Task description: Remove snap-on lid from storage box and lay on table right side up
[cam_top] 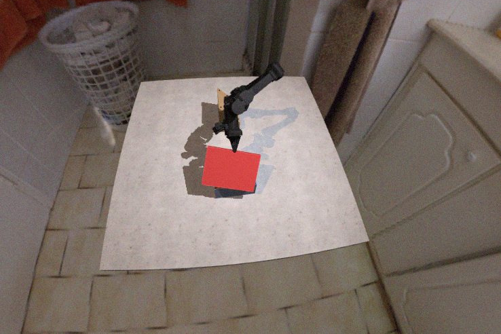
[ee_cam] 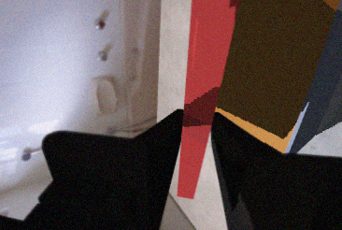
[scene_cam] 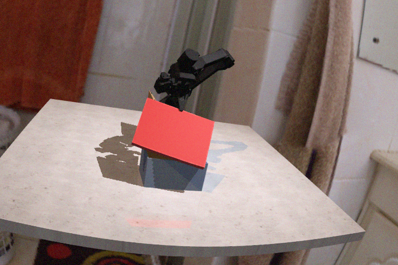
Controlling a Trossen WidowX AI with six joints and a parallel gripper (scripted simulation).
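The red lid is 60 mm ahead of my gripper tip, 20 mm to the right of it and 50 mm below it. From my gripper tip the other things lie so: blue-grey storage box: 40 mm ahead, 180 mm below.
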